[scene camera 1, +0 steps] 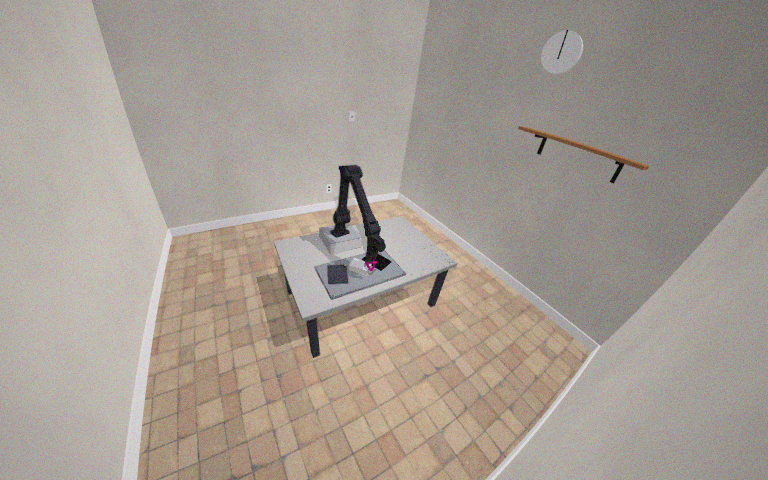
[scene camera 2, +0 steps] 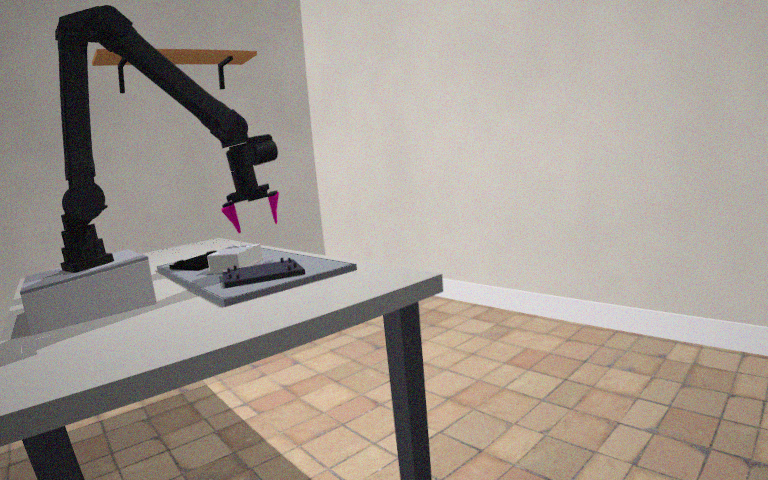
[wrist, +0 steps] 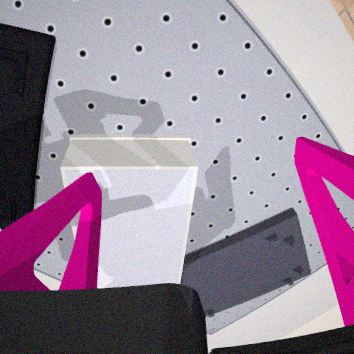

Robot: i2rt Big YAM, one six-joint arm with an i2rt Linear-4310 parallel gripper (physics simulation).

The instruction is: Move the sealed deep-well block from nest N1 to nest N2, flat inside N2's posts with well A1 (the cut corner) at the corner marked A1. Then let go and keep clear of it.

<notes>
My gripper (scene camera 2: 258, 228) is open, holding nothing. Also in view: a white block (scene camera 2: 247, 255). I also see a grey perforated plate (wrist: 209, 76) and a black nest plate (wrist: 33, 50).
The white block is seen too in the wrist view (wrist: 147, 181). My gripper also shows in the wrist view (wrist: 193, 165).
</notes>
